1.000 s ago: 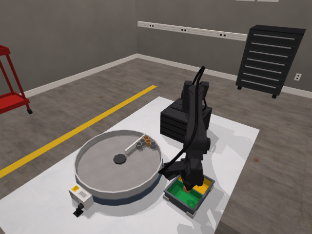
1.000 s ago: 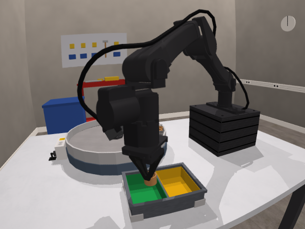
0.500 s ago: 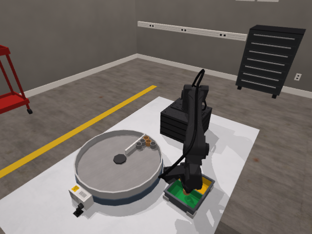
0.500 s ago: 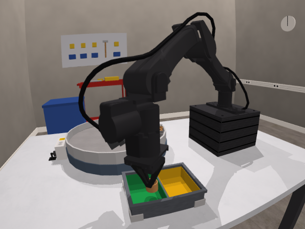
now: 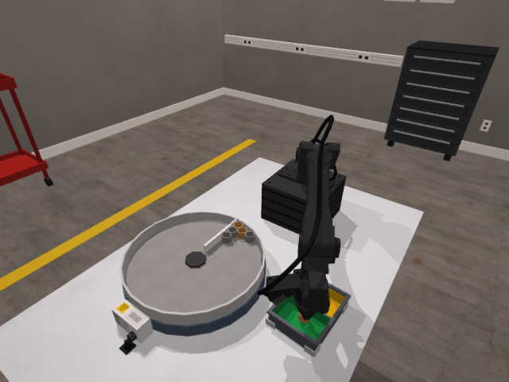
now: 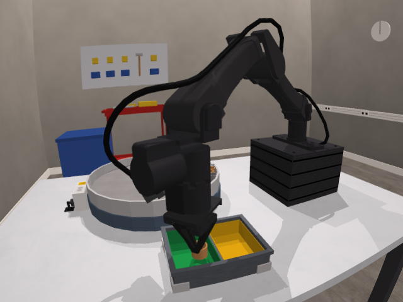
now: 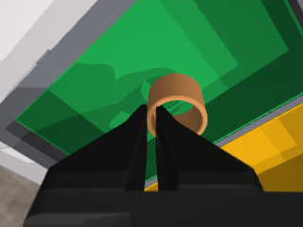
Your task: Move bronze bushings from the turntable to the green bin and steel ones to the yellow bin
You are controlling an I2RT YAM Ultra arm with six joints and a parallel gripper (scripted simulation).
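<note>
Right now my hand is 1 cm short of the green bin, 1 cm to the left of it and 3 cm above it. Also, from my hand: dark grey tray 4 cm behind, 1 cm to the right, 2 cm below; turntable 3 cm ahead, 36 cm to the right, 1 cm above; yellow bin 8 cm behind, 1 cm to the right, 3 cm below.
</note>
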